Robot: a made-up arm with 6 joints. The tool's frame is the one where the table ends. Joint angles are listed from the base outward.
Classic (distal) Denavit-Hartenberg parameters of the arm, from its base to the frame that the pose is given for. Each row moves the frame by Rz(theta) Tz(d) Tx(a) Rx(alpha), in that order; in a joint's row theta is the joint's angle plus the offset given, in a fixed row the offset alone. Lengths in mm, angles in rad.
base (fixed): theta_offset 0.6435, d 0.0, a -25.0, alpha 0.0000
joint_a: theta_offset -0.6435, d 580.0, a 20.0, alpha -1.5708
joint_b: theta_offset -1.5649, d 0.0, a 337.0, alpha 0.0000
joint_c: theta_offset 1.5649, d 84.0, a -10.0, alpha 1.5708
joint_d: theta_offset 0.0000, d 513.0, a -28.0, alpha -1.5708
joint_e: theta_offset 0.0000, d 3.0, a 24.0, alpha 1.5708
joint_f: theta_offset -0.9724, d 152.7, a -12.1, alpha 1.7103
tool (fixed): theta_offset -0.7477, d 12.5, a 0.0, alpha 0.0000
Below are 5 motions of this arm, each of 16 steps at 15 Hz.
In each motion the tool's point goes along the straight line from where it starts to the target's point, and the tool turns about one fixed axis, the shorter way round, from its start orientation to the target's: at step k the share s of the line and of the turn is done. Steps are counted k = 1, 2, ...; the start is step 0. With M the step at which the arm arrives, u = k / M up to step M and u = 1 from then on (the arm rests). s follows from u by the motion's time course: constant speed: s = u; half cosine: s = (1 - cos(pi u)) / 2; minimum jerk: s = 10 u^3 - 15 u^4 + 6 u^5.
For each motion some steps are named. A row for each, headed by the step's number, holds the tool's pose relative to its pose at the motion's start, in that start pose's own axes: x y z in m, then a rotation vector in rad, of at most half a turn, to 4 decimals.
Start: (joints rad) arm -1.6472 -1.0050 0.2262 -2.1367 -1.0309 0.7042
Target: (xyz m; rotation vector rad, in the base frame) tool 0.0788 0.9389 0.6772 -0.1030 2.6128 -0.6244
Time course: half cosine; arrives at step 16
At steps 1, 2, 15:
1: 0.0045 -0.0018 0.0043 0.0075 -0.0011 -0.0091
2: 0.0178 -0.0071 0.0170 0.0296 -0.0045 -0.0360
15: 0.4623 -0.1842 0.4423 0.7710 -0.1170 -0.9369

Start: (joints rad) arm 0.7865 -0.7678 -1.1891 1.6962 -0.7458 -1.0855
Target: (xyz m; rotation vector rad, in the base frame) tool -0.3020 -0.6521 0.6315 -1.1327 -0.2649 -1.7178
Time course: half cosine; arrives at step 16
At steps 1, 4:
1: 0.0003 0.0011 0.0023 0.0066 0.0069 0.0097
4: 0.0046 0.0169 0.0352 0.1012 0.1048 0.1484

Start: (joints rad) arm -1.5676 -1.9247 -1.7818 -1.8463 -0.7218 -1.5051
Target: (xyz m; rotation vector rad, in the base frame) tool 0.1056 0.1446 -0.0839 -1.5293 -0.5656 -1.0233
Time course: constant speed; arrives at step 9
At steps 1, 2, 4, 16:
1: 0.0014 -0.0091 0.0182 -0.0149 0.0121 0.0528
2: 0.0028 -0.0182 0.0364 -0.0297 0.0242 0.1057
4: 0.0056 -0.0364 0.0728 -0.0595 0.0485 0.2113
16: 0.0125 -0.0819 0.1639 -0.1338 0.1090 0.4754

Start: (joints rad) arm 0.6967 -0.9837 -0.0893 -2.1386 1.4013 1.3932
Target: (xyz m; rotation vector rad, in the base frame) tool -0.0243 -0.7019 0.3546 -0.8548 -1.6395 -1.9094
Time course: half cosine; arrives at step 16
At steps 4, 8, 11, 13, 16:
4: 0.0069 0.1182 0.0323 -0.0817 0.1845 -0.1914
8: 0.0237 0.4036 0.1103 -0.2788 0.6299 -0.6536
11: 0.0368 0.6278 0.1716 -0.4337 0.9798 -1.0167
13: 0.0434 0.7392 0.2021 -0.5106 1.1536 -1.1970
16: 0.0474 0.8072 0.2207 -0.5576 1.2598 -1.3072

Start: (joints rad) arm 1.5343 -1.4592 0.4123 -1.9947 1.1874 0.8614
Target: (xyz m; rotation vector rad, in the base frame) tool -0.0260 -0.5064 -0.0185 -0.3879 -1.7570 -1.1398
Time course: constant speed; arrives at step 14
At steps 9, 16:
9: 0.3815 0.3576 0.2853 -0.5230 0.9754 -0.8577
16: 0.5934 0.5562 0.4438 -0.8136 1.5173 -1.3342

